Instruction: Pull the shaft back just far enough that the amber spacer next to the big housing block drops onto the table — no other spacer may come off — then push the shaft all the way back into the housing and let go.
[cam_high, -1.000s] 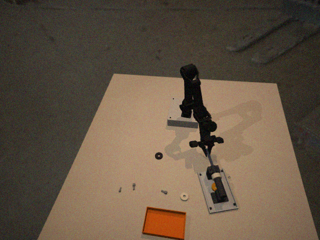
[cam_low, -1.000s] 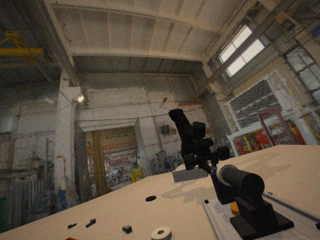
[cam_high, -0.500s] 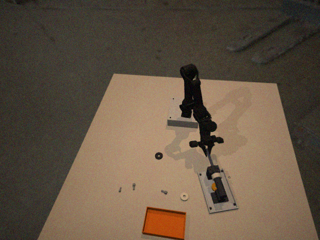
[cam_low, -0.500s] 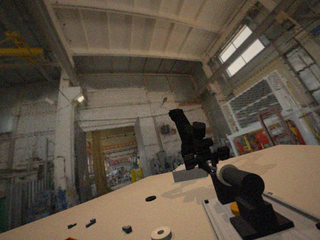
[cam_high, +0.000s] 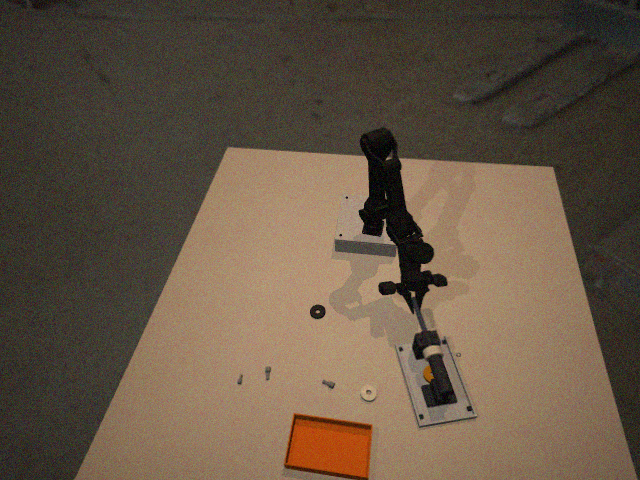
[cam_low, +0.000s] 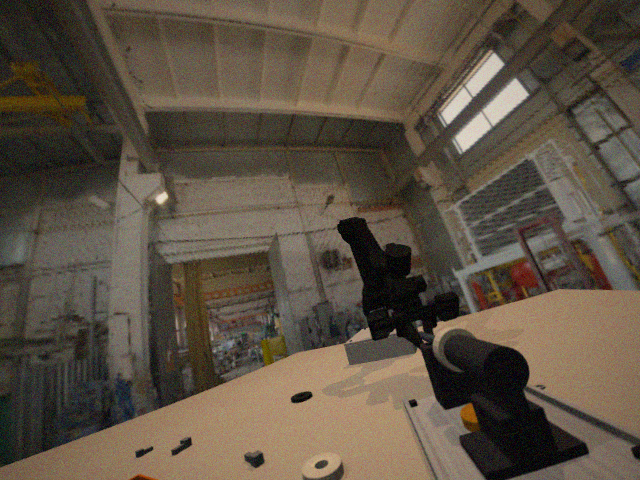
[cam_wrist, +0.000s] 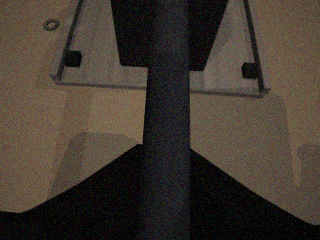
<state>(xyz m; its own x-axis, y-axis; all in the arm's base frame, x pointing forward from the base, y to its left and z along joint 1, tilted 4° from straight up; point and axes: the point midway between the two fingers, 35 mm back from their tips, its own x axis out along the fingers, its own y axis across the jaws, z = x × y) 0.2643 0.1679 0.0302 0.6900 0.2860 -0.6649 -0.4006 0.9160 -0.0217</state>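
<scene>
My gripper tip is 5 cm short of the dark shaft, 2 cm to the right of it and 3 cm below it. From my gripper tip the other things lie so: orange tray (40 cm ahead, 16 cm to the right, 4 cm below); then white spacer (13 cm ahead, 6 cm to the left, 3 cm above); then amber spacer (15 cm ahead, 7 cm to the left, 4 cm below).
</scene>
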